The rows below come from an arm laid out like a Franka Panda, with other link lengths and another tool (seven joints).
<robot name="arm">
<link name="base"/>
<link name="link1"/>
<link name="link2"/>
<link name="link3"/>
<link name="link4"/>
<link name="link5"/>
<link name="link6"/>
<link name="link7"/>
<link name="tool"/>
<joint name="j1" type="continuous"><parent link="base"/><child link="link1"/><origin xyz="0 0 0.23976"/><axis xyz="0 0 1"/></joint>
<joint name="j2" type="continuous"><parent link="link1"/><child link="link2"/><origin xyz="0 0 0" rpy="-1.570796 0 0"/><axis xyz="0 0 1"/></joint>
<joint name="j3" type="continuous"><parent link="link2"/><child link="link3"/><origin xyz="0 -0.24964 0" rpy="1.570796 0 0"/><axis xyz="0 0 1"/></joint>
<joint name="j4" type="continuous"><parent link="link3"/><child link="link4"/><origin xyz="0.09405 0 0" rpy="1.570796 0 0"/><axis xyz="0 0 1"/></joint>
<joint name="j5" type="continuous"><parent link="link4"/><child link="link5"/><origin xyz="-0.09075 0.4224 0" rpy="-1.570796 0 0"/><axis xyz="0 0 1"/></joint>
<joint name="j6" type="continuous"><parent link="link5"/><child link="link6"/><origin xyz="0 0 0" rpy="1.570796 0 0"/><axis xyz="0 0 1"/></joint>
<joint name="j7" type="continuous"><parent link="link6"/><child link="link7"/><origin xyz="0.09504 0 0" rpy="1.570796 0 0"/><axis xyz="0 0 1"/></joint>
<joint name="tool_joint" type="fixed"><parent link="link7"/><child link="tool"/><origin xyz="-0.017 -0.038 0.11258" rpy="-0.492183 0 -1.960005"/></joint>
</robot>
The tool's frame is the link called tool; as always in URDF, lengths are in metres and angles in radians. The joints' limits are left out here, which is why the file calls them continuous.
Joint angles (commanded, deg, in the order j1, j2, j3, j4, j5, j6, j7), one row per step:
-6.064, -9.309, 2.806, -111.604, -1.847, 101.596, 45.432
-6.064, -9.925, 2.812, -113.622, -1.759, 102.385, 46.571
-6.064, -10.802, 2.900, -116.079, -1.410, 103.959, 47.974
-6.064, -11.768, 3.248, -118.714, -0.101, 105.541, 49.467
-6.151, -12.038, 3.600, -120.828, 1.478, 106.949, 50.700
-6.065, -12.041, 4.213, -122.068, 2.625, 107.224, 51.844
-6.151, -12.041, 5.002, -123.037, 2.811, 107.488, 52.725
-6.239, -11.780, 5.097, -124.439, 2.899, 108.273, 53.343
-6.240, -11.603, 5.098, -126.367, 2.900, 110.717, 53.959
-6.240, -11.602, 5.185, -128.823, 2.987, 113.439, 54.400
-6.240, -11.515, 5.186, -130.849, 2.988, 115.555, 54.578
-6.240, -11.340, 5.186, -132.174, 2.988, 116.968, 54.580
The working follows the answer.
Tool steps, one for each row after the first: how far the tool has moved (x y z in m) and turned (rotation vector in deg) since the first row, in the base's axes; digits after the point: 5 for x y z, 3 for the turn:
-0.00345, 0.00008, -0.01115, 0.073, 0.566, -1.138
-0.00699, 0.00135, -0.02219, 0.335, 0.511, -2.505
-0.01121, 0.00653, -0.03353, 1.452, 0.526, -4.005
-0.01355, 0.01087, -0.04716, 2.838, 0.922, -5.488
-0.01584, 0.01899, -0.05774, 3.742, 1.896, -6.366
-0.01803, 0.02593, -0.06649, 3.683, 2.628, -6.674
-0.02035, 0.02561, -0.08067, 3.694, 3.503, -7.393
-0.02159, 0.02484, -0.09576, 3.651, 3.157, -8.103
-0.02517, 0.02501, -0.11328, 3.647, 2.890, -8.609
-0.02905, 0.02448, -0.12867, 3.599, 2.881, -8.883
-0.03189, 0.02416, -0.13973, 3.574, 2.965, -8.950

Tool pose at each row, in the base's axes (x y z in m, rotation vector in deg; rounded; the steps above come from the unrounded poses):
0.59419, 0.00292, 0.38455, 129.939, 82.058, 17.927
0.59074, 0.00300, 0.37340, 130.993, 81.008, 17.010
0.58720, 0.00427, 0.36236, 132.041, 79.396, 16.845
0.58298, 0.00944, 0.35102, 133.872, 77.761, 17.228
0.58064, 0.01379, 0.33739, 136.075, 76.335, 17.405
0.57834, 0.02191, 0.32681, 137.795, 75.840, 16.753
0.57616, 0.02885, 0.31807, 138.278, 75.807, 15.792
0.57384, 0.02853, 0.30388, 139.125, 75.339, 14.587
0.57260, 0.02775, 0.28879, 139.341, 74.292, 14.711
0.56902, 0.02793, 0.27127, 139.504, 73.539, 14.842
0.56513, 0.02739, 0.25588, 139.617, 73.191, 14.725
0.56229, 0.02708, 0.24482, 139.675, 73.144, 14.590

